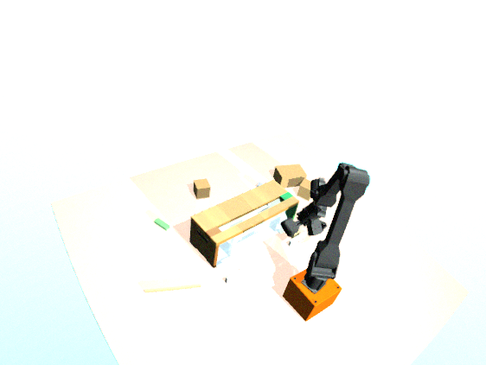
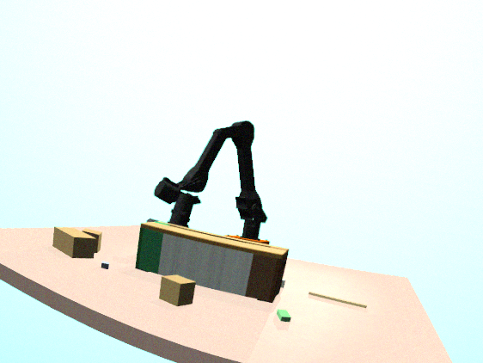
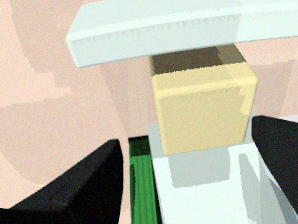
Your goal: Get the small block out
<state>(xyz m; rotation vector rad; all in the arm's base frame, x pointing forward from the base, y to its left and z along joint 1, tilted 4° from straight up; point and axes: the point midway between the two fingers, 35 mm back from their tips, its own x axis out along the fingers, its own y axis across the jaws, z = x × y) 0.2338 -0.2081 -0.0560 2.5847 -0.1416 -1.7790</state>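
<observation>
My gripper tip is 2 cm past the cream block, 1 cm to the right of it and 1 cm above it. Round my gripper tip: dark chip (26 cm ahead, 9 cm to the right, 2 cm below); wooden box (16 cm to the left, 7 cm ahead, 4 cm above); green block (38 cm to the left, 31 cm ahead, 2 cm below).
</observation>
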